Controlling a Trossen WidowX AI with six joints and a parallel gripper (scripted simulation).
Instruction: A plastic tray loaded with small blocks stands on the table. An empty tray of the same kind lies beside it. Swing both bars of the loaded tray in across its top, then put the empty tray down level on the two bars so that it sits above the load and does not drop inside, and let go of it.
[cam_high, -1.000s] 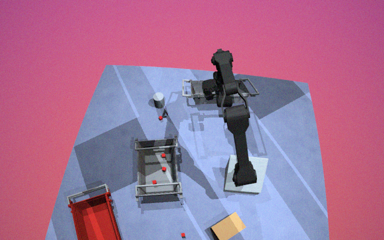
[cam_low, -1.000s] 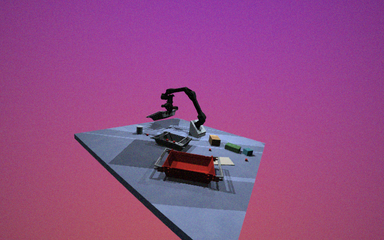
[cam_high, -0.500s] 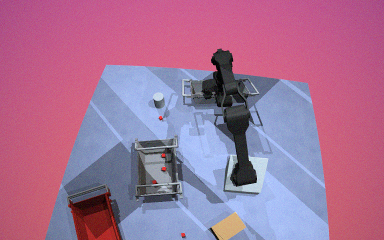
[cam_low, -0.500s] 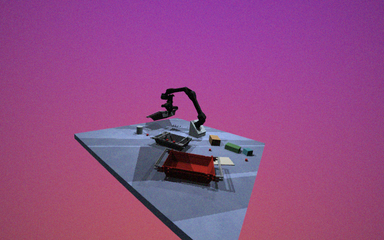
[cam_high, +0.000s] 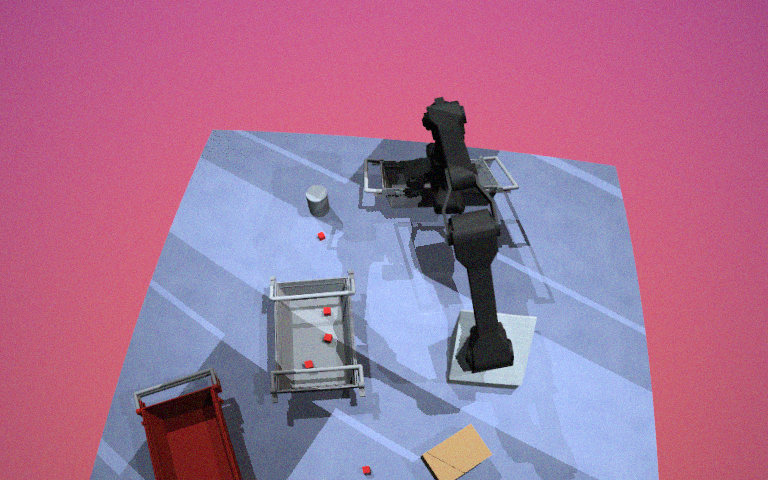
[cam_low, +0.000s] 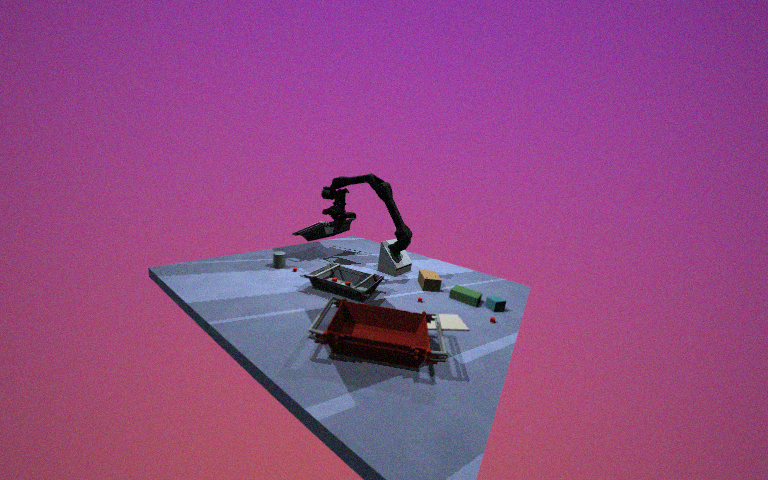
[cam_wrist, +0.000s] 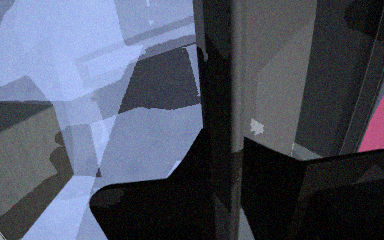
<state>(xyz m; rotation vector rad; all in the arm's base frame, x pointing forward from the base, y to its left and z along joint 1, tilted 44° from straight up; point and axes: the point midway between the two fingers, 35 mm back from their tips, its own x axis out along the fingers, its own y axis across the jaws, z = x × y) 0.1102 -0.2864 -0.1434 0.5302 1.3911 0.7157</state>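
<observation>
Now: gripper tip 10 mm short of the grey tray, 80 mm to the left of it and 10 mm above it. The rest, counted from my gripper tip: green box (70 mm behind, 720 mm to the left, 150 mm below); tan box (70 mm behind, 540 mm to the left, 140 mm below); flat tan sheet (200 mm ahead, 720 mm to the left, 170 mm below).
</observation>
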